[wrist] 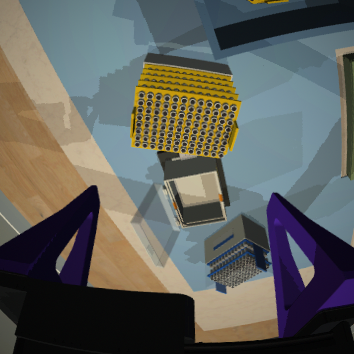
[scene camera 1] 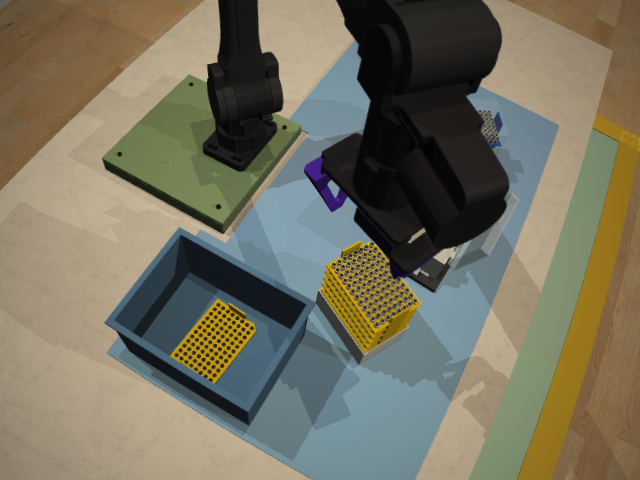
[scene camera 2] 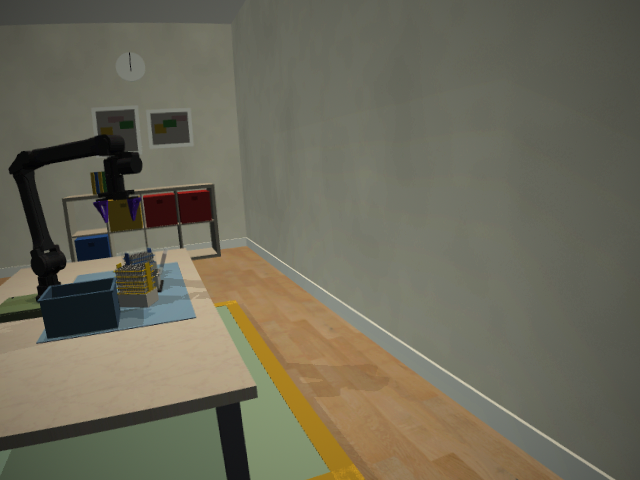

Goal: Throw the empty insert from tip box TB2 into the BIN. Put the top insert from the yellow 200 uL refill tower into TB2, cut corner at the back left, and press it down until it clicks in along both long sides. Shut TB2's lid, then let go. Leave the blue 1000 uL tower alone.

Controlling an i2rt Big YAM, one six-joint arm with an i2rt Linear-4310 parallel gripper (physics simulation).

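Note:
My gripper (scene camera 1: 367,241) (scene camera 2: 120,221) (wrist: 184,197) is open, with nothing between its purple fingers, high above the table. Tip box TB2 (scene camera 1: 435,279) (wrist: 192,168) is below it in the wrist view, with its pale inside showing and no insert seated. Its clear lid (scene camera 1: 491,232) (wrist: 155,225) stands open at one side. The yellow tower (scene camera 1: 372,284) (scene camera 2: 135,279) (wrist: 185,122) is a stack of tip-filled inserts beside TB2. An empty yellow insert (scene camera 1: 214,341) lies flat inside the blue bin (scene camera 1: 248,408) (scene camera 2: 80,312) (wrist: 280,41). The arm partly hides TB2 in scene camera 1.
The blue tower (scene camera 1: 490,126) (scene camera 2: 139,256) (wrist: 235,267) stands beyond TB2, on the side away from the yellow tower. The arm's base stands on a green board (scene camera 1: 155,144) (scene camera 2: 20,305). A blue mat (scene camera 1: 289,444) lies under the bin, the towers and TB2.

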